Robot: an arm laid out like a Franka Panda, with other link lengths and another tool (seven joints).
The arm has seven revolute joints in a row. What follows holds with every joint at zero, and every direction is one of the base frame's.
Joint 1 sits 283.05 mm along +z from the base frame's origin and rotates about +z.
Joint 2 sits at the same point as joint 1 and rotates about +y.
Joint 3 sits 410.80 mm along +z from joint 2 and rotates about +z.
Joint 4 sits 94.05 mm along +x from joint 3 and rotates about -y.
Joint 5 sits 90.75 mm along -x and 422.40 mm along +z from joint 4 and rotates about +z.
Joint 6 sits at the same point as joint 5 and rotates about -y.
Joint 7 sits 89.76 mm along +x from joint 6 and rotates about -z.
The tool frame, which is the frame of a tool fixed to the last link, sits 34.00 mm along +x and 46.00 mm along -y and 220.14 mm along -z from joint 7; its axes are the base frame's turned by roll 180.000, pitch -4.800 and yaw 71.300 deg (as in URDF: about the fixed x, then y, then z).
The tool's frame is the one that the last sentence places.
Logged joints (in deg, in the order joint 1, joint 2, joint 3, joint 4, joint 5, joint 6, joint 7), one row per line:
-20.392 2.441 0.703 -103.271 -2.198 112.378 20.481
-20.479 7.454 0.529 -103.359 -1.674 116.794 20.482
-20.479 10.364 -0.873 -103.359 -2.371 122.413 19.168
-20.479 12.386 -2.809 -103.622 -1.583 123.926 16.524
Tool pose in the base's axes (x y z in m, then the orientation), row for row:
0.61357 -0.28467 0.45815 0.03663 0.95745 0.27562 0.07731
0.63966 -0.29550 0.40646 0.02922 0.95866 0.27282 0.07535
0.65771 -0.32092 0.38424 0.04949 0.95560 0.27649 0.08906
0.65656 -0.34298 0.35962 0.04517 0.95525 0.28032 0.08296
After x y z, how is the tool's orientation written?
As a quaternion, w x y z.
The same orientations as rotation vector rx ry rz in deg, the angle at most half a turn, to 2 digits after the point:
168.43 48.49 13.60
169.42 48.21 13.32
166.79 48.26 15.54
167.17 49.06 14.52

